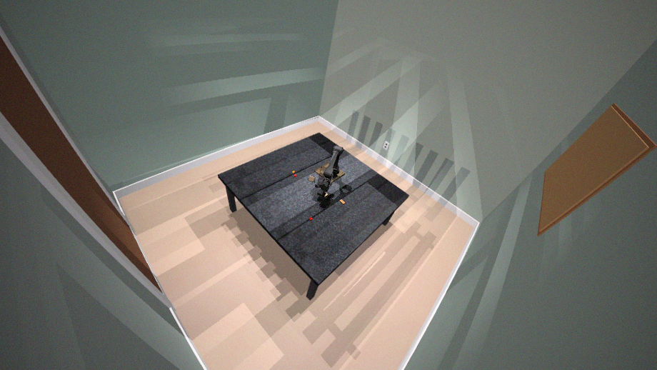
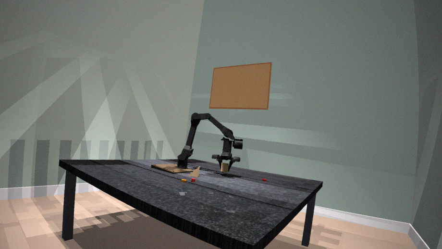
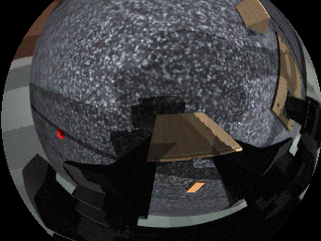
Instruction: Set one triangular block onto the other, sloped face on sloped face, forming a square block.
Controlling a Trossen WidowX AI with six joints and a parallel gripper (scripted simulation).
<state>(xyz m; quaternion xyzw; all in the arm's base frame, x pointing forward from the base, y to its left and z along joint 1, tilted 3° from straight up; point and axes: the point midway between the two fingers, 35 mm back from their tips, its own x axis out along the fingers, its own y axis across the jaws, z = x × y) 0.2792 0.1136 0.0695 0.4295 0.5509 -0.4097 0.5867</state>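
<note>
My gripper tip is 1 cm below the tan triangular block. Round my gripper tip: red cube (35 cm to the right, 3 cm below); then orange piece (2 cm behind, 40 cm to the right, 3 cm below).
</note>
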